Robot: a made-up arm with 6 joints. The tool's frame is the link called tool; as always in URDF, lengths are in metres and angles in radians. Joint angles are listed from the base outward. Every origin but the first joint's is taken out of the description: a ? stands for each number. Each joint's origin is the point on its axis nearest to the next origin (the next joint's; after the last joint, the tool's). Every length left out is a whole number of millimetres.
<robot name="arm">
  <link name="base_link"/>
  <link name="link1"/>
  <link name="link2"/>
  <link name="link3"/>
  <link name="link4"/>
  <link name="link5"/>
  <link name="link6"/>
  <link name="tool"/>
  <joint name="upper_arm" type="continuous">
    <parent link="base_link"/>
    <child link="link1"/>
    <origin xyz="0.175 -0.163 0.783" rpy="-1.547 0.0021 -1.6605"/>
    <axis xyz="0 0 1"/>
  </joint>
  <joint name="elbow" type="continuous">
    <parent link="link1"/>
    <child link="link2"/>
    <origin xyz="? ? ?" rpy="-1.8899 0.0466 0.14"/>
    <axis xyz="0 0 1"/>
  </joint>
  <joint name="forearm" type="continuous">
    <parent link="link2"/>
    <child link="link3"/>
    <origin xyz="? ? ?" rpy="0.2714 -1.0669 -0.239"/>
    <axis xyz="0 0 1"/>
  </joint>
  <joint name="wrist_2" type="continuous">
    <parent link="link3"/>
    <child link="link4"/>
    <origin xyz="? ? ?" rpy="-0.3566 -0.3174 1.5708"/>
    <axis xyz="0 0 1"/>
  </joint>
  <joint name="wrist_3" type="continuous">
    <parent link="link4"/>
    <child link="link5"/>
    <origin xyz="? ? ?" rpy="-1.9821 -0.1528 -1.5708"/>
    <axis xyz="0 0 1"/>
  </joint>
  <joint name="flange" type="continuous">
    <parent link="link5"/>
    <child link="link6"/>
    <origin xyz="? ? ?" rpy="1.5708 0 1.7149"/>
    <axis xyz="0 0 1"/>
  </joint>
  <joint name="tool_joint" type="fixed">
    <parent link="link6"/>
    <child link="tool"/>
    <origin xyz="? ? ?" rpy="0 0 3.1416"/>
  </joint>
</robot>
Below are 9 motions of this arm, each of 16 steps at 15 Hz.
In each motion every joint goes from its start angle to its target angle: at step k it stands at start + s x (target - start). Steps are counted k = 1, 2, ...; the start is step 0. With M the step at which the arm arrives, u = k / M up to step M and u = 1 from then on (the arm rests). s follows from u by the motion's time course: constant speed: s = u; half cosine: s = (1 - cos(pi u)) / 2; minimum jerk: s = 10 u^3 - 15 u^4 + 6 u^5.
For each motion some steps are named. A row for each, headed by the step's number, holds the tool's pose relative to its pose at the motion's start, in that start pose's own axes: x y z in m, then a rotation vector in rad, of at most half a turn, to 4 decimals.
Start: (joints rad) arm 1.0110 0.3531 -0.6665 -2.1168 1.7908 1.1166
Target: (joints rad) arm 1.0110 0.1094 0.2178 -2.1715 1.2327 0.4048
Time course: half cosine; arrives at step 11
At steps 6, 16:
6: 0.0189 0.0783 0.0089 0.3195 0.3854 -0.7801
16: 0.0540 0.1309 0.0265 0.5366 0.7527 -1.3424

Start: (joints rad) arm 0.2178 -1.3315 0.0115 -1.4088 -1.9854 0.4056
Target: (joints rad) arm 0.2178 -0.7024 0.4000 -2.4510 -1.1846 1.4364
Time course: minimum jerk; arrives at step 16
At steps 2, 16:
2: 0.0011 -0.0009 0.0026 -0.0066 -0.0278 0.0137
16: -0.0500 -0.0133 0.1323 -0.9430 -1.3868 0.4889

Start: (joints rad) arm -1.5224 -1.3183 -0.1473 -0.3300 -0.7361 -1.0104
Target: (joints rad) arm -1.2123 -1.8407 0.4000 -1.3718 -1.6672 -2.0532
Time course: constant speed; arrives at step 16
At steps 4, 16:
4: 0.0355 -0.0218 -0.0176 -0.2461 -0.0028 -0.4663
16: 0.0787 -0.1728 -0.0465 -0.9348 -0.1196 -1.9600

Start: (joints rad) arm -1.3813 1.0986 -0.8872 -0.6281 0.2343 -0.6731
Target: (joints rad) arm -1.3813 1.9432 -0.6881 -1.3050 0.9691 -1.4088
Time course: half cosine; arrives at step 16
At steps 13, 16:
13: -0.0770 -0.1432 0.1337 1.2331 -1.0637 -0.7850
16: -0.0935 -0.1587 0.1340 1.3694 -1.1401 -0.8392

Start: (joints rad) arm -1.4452 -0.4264 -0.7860 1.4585 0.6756 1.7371
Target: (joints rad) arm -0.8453 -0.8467 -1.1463 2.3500 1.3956 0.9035
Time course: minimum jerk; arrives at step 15
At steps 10, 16:
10: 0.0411 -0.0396 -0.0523 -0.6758 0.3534 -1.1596
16: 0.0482 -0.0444 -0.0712 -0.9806 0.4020 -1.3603

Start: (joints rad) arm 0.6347 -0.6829 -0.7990 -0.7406 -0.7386 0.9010
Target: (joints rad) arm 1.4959 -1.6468 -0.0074 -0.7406 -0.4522 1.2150
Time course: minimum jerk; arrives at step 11
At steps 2, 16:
2: 0.0062 -0.0071 0.0061 -0.0037 0.0364 0.0379
16: 0.0423 -0.1159 0.0909 0.1511 0.6693 0.3069

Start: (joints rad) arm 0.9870 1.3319 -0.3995 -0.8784 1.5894 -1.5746
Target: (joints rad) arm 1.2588 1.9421 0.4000 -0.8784 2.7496 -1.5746
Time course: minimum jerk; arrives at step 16
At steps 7, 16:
7: 0.0773 -0.0762 0.0658 0.5987 -0.1065 -0.4741
16: 0.0542 -0.2751 0.1034 1.4240 -0.7065 -1.1627

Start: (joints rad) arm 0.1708 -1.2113 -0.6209 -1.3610 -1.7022 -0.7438
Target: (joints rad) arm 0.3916 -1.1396 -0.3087 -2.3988 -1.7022 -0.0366
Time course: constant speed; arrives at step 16
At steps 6, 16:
6: 0.0311 -0.0304 0.0276 0.1636 -0.1286 -0.0298
16: 0.0546 -0.0931 0.0627 0.3749 -0.3946 -0.0839

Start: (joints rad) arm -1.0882 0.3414 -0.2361 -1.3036 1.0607 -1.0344
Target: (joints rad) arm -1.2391 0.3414 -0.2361 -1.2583 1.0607 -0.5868
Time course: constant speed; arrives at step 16
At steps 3, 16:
3: 0.0002 -0.0026 0.0089 -0.0081 -0.0221 0.0759
16: -0.0004 -0.0137 0.0479 -0.0621 -0.1099 0.4034

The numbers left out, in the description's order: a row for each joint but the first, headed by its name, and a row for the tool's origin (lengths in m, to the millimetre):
elbow: 0.165 0.129 0
forearm: -0.109 -0.033 0
wrist_2: 0.156 0.044 0
wrist_3: 0.011 0.008 0
flange: -0.018 -0.114 0
tool: 0.02 -0.01 0

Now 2 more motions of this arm.
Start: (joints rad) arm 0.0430 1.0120 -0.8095 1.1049 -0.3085 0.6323
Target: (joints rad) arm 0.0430 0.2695 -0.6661 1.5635 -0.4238 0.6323
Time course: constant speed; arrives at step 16
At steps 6, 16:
6: 0.0168 -0.0234 0.0046 0.2841 -0.0929 -0.1643
16: 0.0349 -0.0674 0.0223 0.7120 -0.3742 -0.3767

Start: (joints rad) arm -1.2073 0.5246 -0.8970 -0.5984 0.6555 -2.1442
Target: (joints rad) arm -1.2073 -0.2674 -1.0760 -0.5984 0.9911 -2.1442
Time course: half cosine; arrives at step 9
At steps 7, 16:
7: -0.0870 -0.0463 -0.1241 -0.1641 -0.3627 0.4160
16: -0.0939 -0.0592 -0.1429 -0.1951 -0.3976 0.4786

